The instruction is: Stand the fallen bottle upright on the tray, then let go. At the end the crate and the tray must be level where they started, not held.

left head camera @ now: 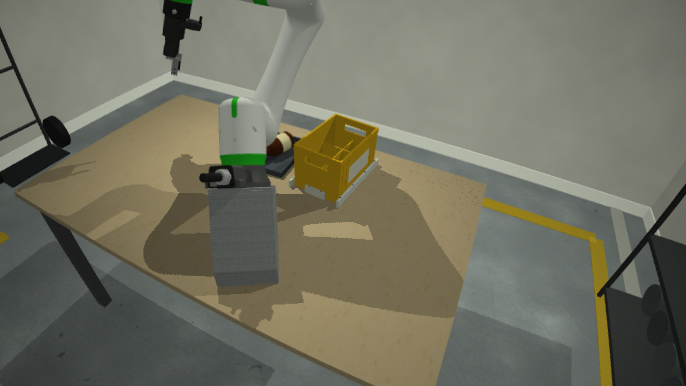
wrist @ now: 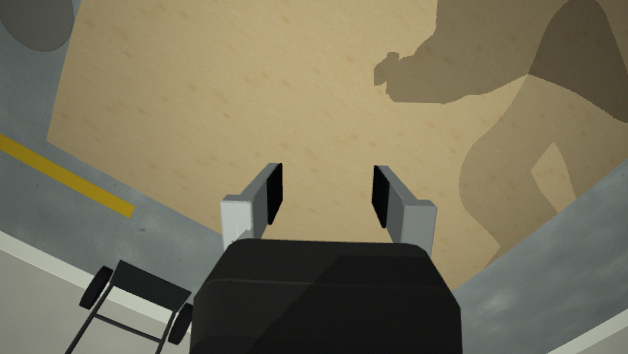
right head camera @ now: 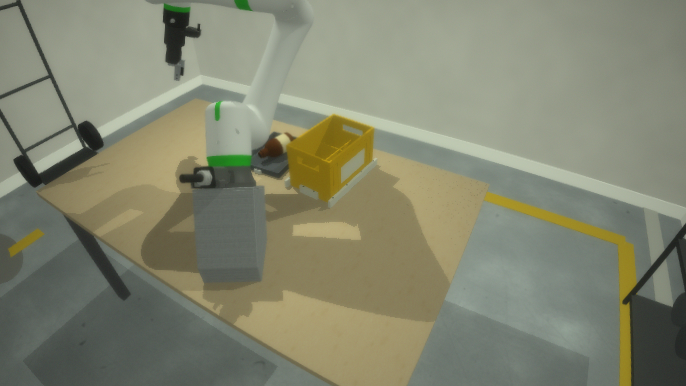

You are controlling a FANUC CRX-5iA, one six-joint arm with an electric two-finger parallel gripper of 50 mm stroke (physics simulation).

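Where they show: gripper, between the fingertips: (left head camera: 175,71) (wrist: 327,183) (right head camera: 178,77); arm's base, origin of its link: (left head camera: 244,187) (right head camera: 230,187).
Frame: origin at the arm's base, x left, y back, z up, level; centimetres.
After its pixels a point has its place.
Observation:
A brown bottle with a cream label (left head camera: 284,142) @[x 14.4, y -41.4, z -12.3 cm] (right head camera: 276,146) @[x 15.4, y -37.8, z -12.1 cm] lies on its side on the dark tray (left head camera: 280,168) @[x 10.7, y -32.7, z -18.1 cm] (right head camera: 270,169) @[x 13.6, y -30.8, z -18.3 cm]; in the right head view its neck points to the lower left. In the left head view the arm hides its neck and part of the tray. The yellow crate (left head camera: 318,173) @[x -9.1, y -26.9, z -9.0 cm] (right head camera: 311,174) @[x -9.4, y -26.8, z -9.2 cm] stands upright and level, just right of the tray. My gripper (left head camera: 175,73) @[x 54.2, y -28.3, z 13.1 cm] (right head camera: 178,79) @[x 54.2, y -28.3, z 13.1 cm] (wrist: 327,183) @[x 54.2, y -28.3, z 13.1 cm] is open and empty, pointing down high above the far left part of the table, well away from the bottle. Bottle, tray and crate do not show in the wrist view.
The crate stands on a light base (left head camera: 357,184) @[x -19.3, y -37.9, z -17.2 cm] (right head camera: 353,183) @[x -19.4, y -38.4, z -17.0 cm] on the wooden table (left head camera: 400,345) @[x -54.9, y 13.0, z -18.6 cm] (right head camera: 370,350) @[x -54.6, y 14.0, z -18.6 cm] (wrist: 200,75) @[x 66.1, y -42.2, z -18.7 cm]. The arm's grey pedestal (left head camera: 243,235) @[x -8.2, y 11.7, z -4.7 cm] (right head camera: 229,232) @[x -9.0, y 10.9, z -4.4 cm] stands in front of the tray. A hand truck (left head camera: 37,165) (right head camera: 67,165) (wrist: 150,287) stands beyond the table's left edge.

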